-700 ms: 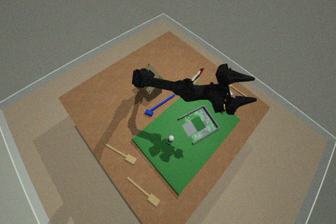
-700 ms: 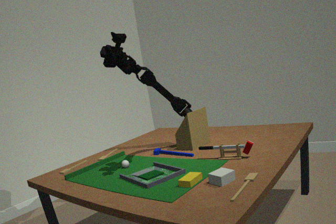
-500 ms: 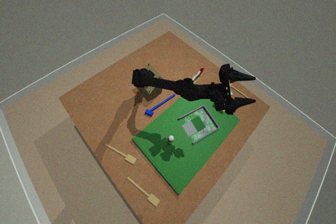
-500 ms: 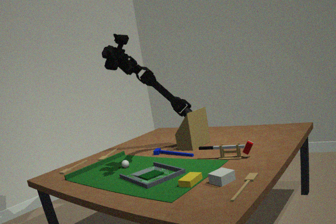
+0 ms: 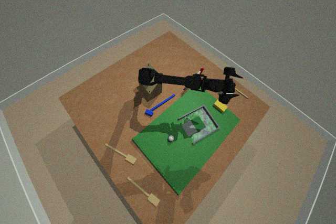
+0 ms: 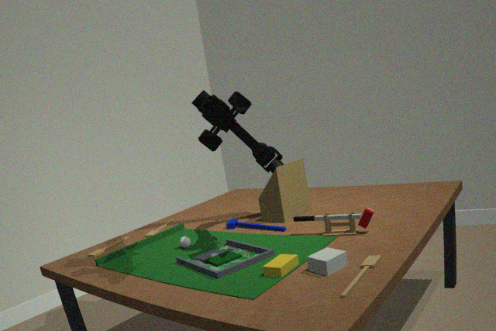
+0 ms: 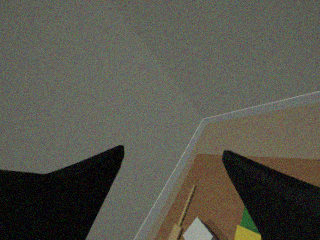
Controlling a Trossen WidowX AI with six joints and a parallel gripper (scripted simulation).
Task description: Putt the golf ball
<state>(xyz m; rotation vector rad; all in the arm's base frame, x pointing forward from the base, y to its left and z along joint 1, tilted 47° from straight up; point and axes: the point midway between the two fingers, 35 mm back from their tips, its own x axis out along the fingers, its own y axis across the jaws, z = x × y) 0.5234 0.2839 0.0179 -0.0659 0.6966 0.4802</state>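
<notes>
Now: the blue putter 420 mm below my gripper tip, 340 mm behind it and 260 mm to the right of it. Also, from my gripper tip: green mat (440 mm below, 230 mm to the right, 40 mm behind); white block (420 mm below, 230 mm to the left, 40 mm behind); yellow block (420 mm below, 100 mm to the left).
</notes>
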